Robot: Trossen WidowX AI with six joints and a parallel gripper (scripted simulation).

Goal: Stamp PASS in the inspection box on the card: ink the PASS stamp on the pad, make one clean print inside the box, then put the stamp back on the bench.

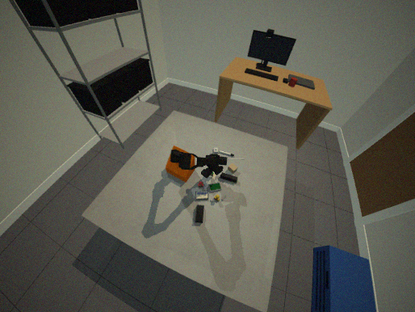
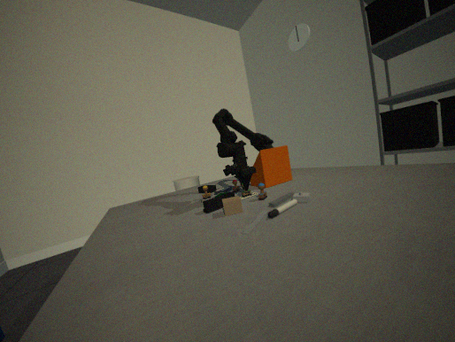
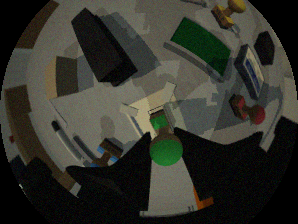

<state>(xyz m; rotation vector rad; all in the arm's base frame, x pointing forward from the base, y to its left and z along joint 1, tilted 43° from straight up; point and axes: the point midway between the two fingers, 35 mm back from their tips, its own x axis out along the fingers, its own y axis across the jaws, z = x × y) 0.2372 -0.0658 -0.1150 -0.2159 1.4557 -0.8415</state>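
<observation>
The cream card lies 10 mm behind my gripper tip and 30 mm below it. Round my gripper tip: green-knobbed pass stamp (10 mm below); blue-knobbed stamp (100 mm to the left, 10 mm below); green ink pad (70 mm ahead, 100 mm to the right, 20 mm below).
</observation>
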